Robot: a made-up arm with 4 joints.
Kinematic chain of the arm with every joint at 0, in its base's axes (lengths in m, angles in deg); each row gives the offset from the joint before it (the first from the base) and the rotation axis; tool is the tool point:
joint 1: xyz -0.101 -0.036 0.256 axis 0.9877 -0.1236 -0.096
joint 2: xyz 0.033 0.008 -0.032 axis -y
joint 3: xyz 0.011 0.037 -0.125 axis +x
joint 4: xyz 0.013 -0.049 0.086 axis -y
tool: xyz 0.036 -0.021 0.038
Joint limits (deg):
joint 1: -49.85..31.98
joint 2: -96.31..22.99
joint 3: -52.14..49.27
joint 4: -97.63..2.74
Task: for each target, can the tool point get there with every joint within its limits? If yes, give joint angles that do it. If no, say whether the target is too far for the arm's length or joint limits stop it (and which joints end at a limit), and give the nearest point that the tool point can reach.
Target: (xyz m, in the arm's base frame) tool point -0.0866 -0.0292 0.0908
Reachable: yes | joints 23.47 -49.02 35.41 -52.93
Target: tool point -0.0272 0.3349 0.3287
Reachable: no: too far | nearest point -0.0476 0.0939 0.2351 | short by 0.259 m
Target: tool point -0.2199 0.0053 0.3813
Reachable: no: joint limits stop it (at a limit: joint 1, joint 2, joint 3, joint 4) | nearest point -0.2211 -0.1172 0.2509 | short by 0.179 m
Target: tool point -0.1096 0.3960 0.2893
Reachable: no: too far | nearest point -0.0567 0.0950 0.2339 | short by 0.311 m
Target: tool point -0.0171 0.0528 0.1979
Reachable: yes | joints 24.44 -48.89 -43.47 -36.63
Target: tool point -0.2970 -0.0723 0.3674
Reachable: no: joint limits stop it (at a limit: joint 1, joint 2, joint 3, joint 4) | nearest point -0.2211 -0.1172 0.2509 | short by 0.146 m
